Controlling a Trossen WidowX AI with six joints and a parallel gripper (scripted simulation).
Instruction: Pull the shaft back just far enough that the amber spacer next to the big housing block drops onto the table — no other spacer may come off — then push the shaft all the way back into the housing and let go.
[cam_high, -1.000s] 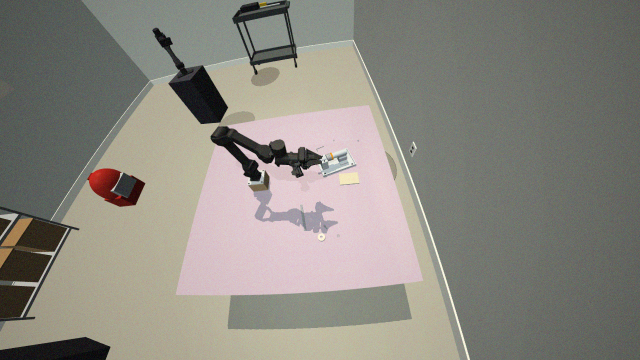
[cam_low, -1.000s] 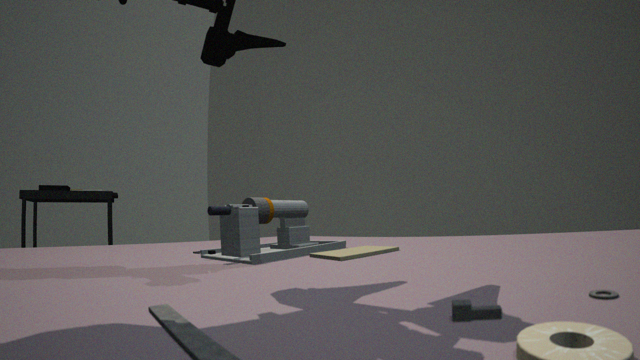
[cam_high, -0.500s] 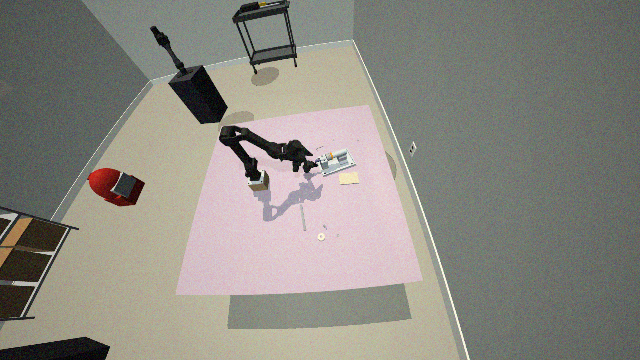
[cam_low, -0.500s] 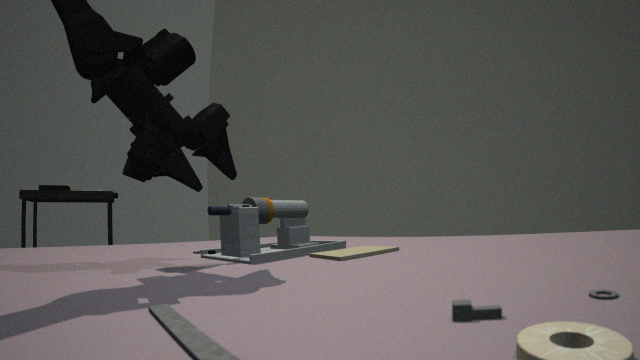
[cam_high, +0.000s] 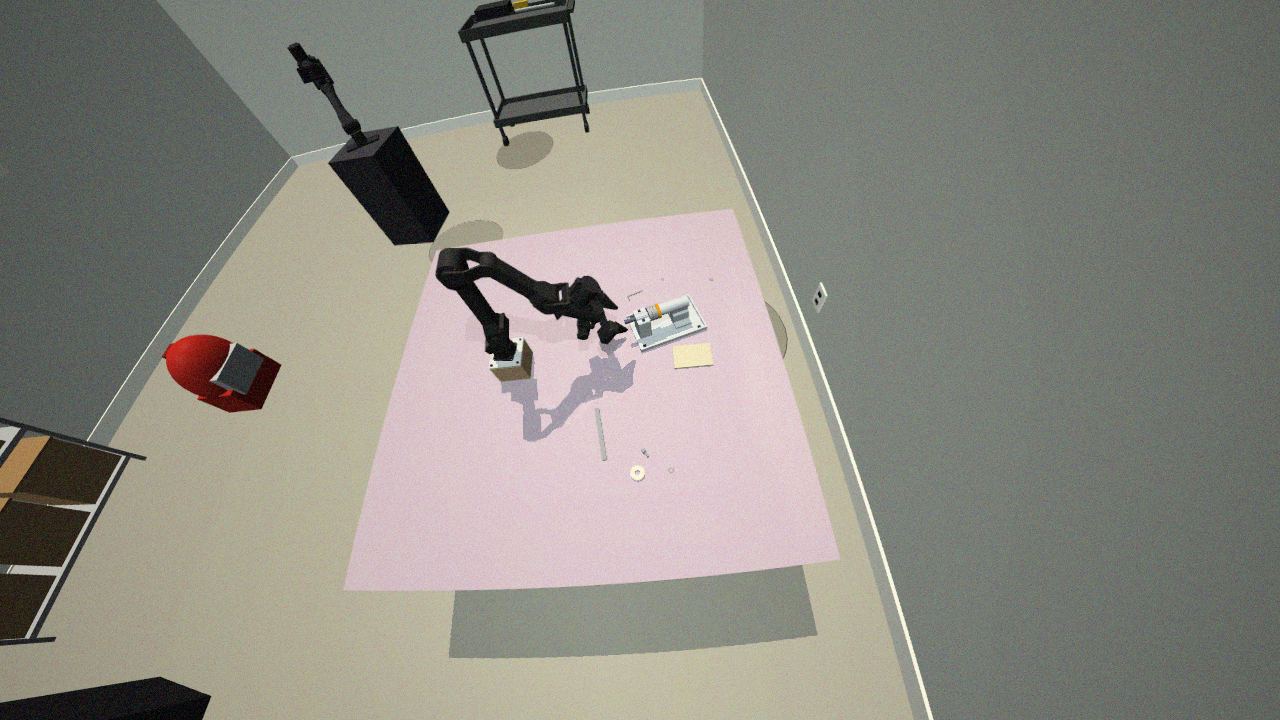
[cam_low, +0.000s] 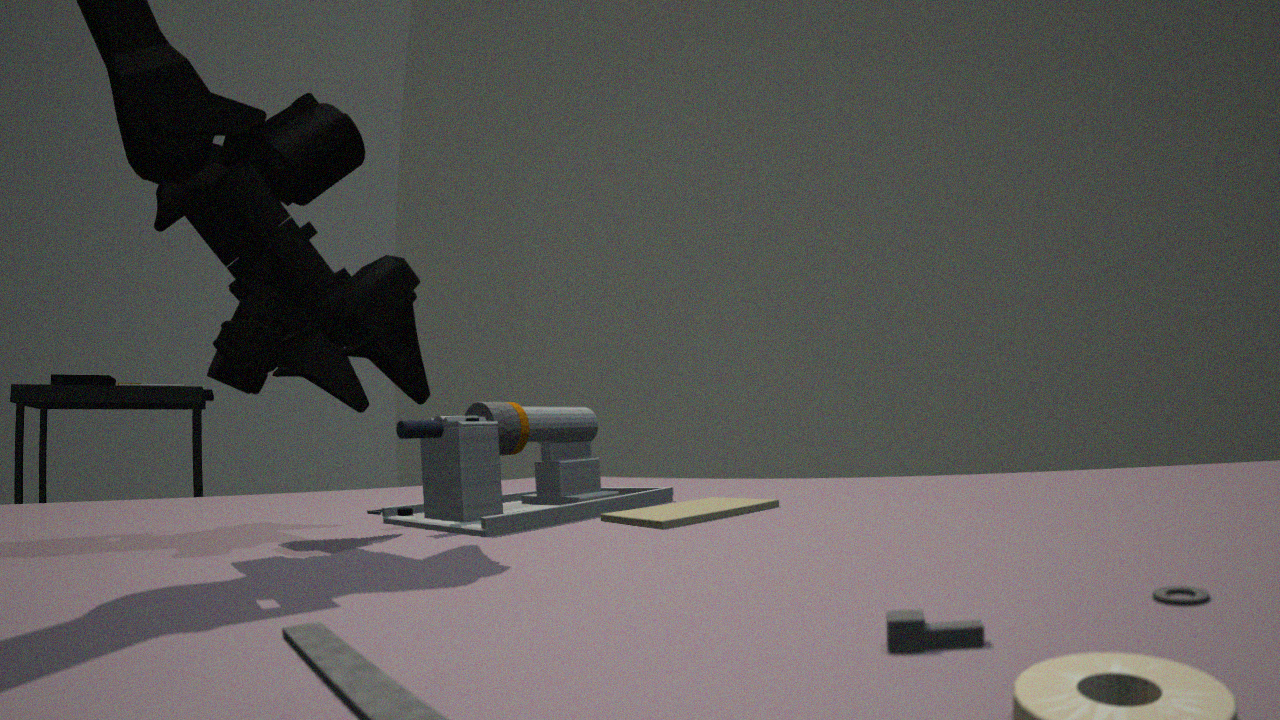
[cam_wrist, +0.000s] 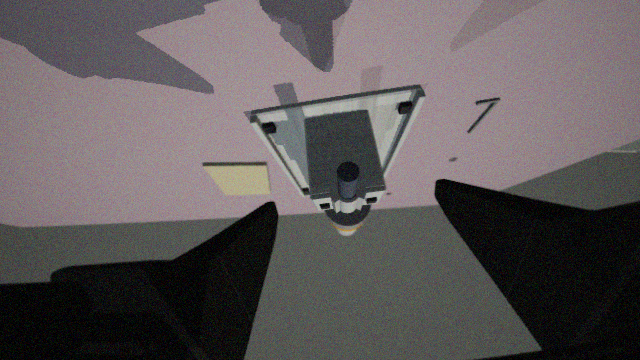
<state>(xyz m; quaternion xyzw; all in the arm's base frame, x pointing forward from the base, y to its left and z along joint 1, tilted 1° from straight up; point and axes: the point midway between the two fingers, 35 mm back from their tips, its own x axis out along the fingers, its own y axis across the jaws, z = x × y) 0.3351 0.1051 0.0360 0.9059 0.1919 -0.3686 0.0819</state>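
Right now my gripper tip is 9 cm short of the dark blue shaft, 4 cm to the right of it and 2 cm above it. Also, from my gripper tip: L-shaped key: 17 cm to the left, 10 cm below; amber spacer: 11 cm ahead, 5 cm to the left, 2 cm below; tan flat plate: 22 cm ahead, 7 cm to the right, 10 cm below.
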